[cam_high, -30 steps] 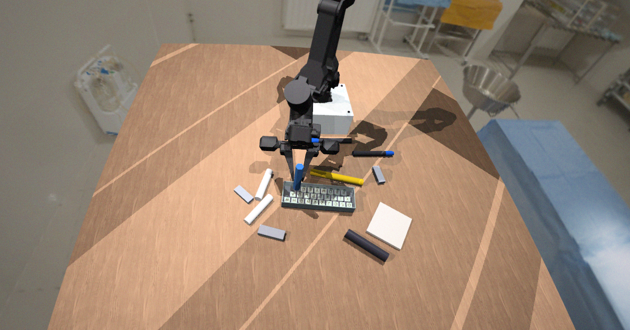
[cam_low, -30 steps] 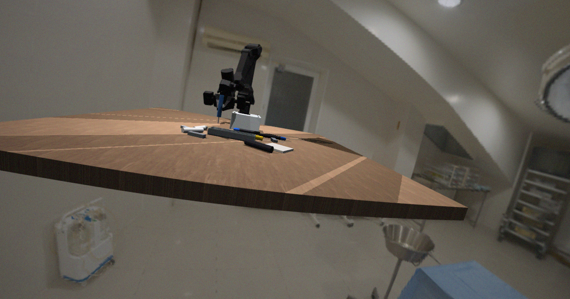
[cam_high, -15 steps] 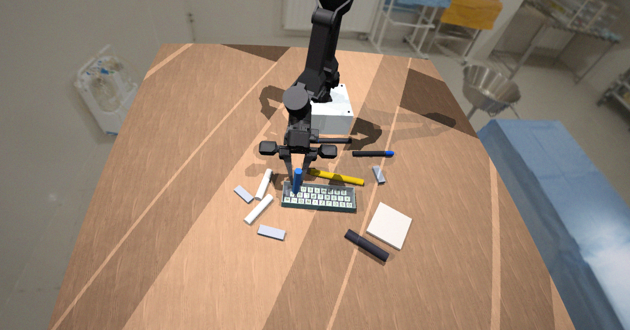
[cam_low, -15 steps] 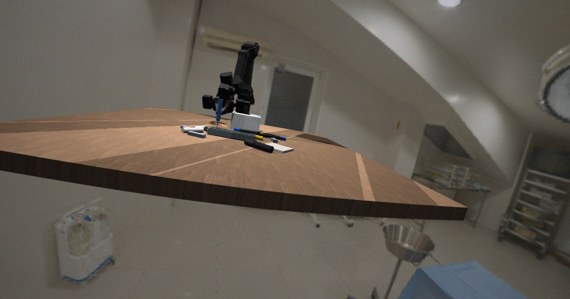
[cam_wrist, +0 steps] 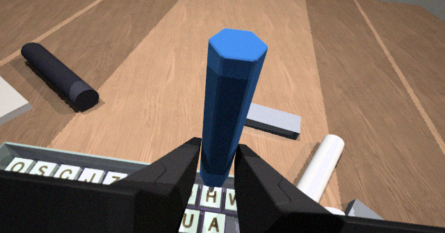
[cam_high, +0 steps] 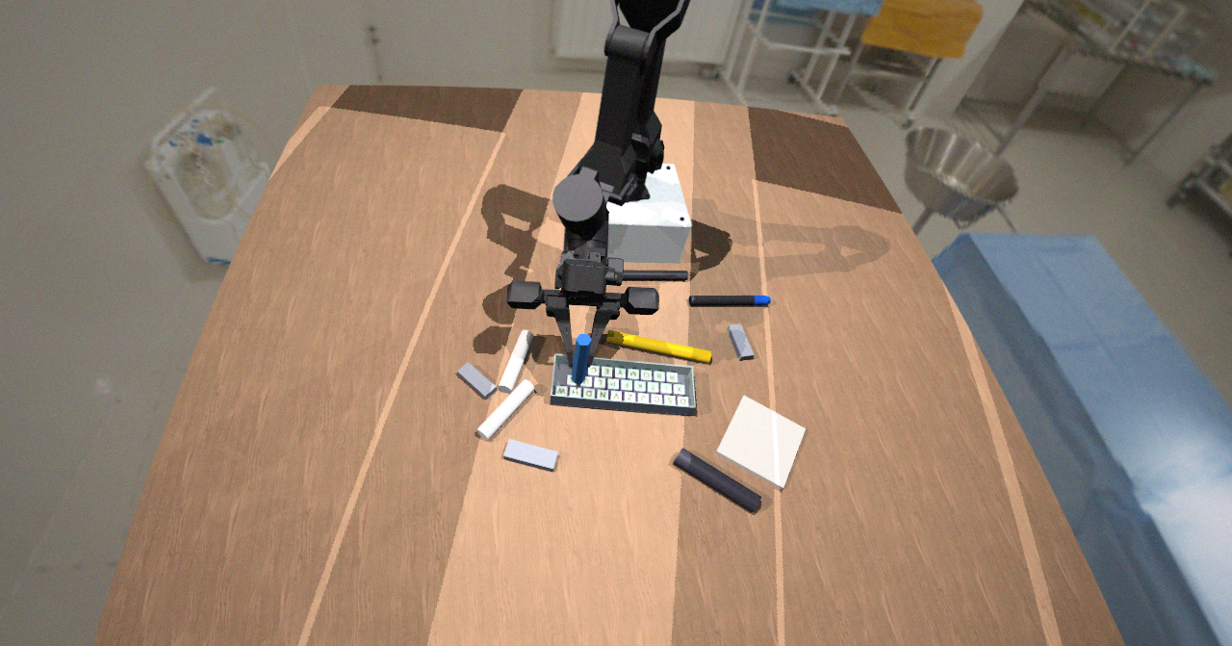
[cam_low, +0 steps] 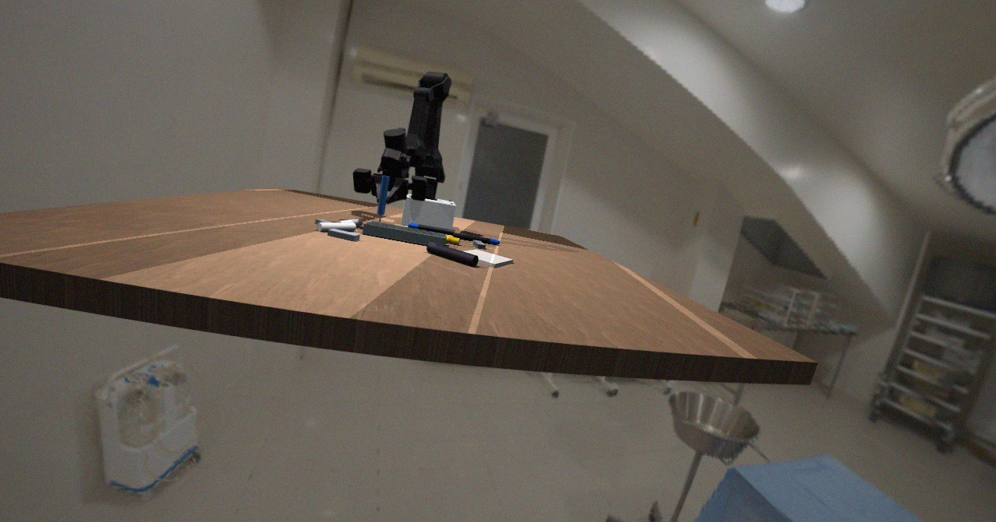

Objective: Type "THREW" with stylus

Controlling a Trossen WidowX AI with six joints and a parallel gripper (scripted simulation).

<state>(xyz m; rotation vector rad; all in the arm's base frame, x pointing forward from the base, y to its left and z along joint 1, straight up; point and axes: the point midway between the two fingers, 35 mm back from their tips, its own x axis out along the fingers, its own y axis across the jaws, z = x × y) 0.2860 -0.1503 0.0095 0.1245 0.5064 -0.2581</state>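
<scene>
My gripper tip is now 140 mm to the right of the yellow pen, 80 mm above it and 50 mm past it. The rest, counted from my gripper tip: blue stylus 20 mm below; then grey block 130 mm to the right, 80 mm below, 50 mm behind; then dark cylinder 160 mm ahead, 150 mm to the left, 70 mm below.
</scene>
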